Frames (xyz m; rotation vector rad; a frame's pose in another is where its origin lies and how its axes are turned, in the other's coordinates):
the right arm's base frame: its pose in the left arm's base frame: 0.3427 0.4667 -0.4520 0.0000 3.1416 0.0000
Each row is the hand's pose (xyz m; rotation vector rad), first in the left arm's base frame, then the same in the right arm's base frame.
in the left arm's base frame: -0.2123 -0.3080 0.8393 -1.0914 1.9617 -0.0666
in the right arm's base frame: 0.5550 -0.7747 -1.2913 0.0576 -0.9332 -0.9440
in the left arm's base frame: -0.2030 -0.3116 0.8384 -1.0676 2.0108 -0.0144
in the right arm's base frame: 0.5457 -0.7783 -1.2904 0.0123 -0.8983 -0.9126
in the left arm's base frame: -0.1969 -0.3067 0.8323 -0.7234 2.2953 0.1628
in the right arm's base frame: 0.5396 -0.7734 -1.2843 -0.1310 -0.7411 -0.5821
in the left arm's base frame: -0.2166 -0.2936 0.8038 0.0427 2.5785 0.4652
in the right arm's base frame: 0.5593 -0.7603 -1.2558 -0.3488 -0.5239 0.0320
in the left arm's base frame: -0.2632 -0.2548 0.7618 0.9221 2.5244 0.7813
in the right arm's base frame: 0.6059 -0.7215 -1.2138 -0.5715 -0.3544 0.6745
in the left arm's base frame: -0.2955 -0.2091 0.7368 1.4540 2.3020 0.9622
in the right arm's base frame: 0.6382 -0.6758 -1.1888 -0.7114 -0.2724 1.0750
